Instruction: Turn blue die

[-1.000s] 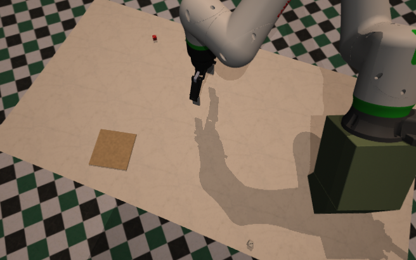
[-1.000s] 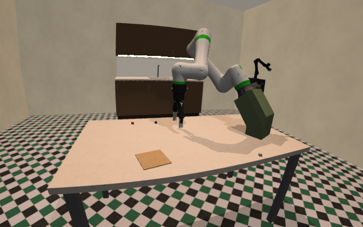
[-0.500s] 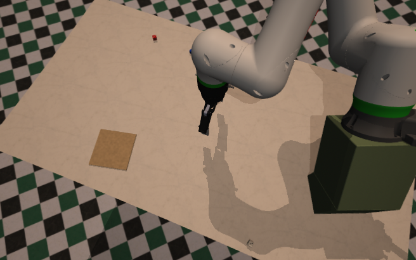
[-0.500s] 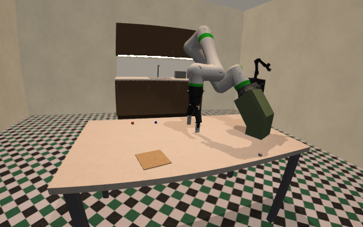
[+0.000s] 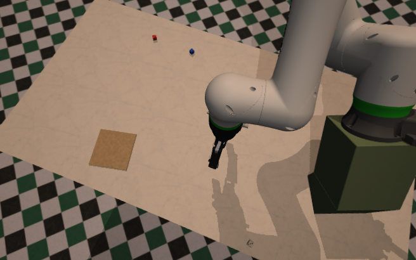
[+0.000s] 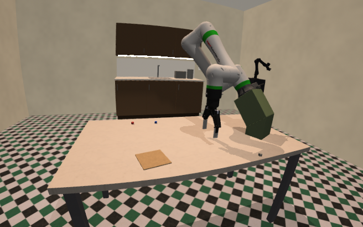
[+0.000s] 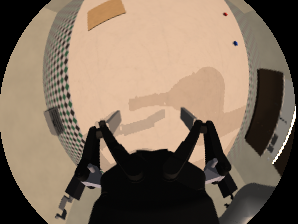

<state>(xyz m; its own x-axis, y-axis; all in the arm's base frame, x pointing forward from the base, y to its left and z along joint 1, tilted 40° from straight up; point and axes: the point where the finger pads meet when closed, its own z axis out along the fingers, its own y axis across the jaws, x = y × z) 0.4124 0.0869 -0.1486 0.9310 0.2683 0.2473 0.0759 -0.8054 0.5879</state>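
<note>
Right now the white die is 24 cm to the left of my hand, 22 cm behind it and 5 cm below it. From my hand the other things lie so: red die 48 cm ahead, 34 cm to the right, 5 cm below; then brown mat 37 cm ahead, 17 cm to the left, 6 cm below; then blue die 35 cm to the right, 30 cm ahead, 5 cm below.
</note>
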